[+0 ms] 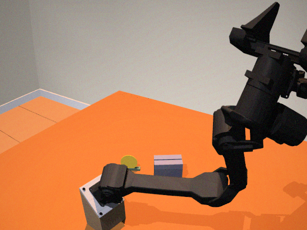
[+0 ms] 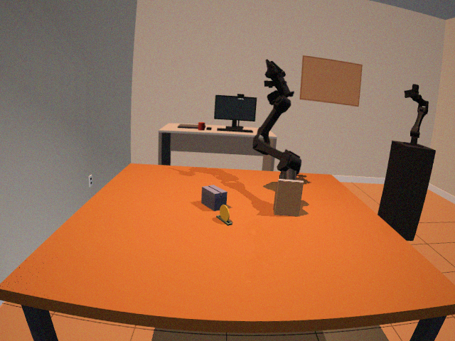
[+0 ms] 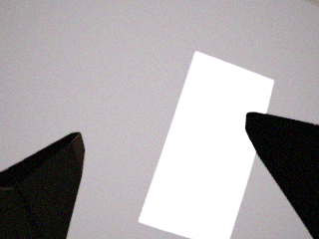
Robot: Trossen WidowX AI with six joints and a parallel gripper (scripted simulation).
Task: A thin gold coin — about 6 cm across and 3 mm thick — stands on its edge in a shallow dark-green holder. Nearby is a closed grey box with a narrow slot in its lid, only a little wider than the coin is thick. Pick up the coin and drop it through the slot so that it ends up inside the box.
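The gold coin lies 15 cm ahead of my gripper tip, 54 cm to the left of it and 62 cm below it.
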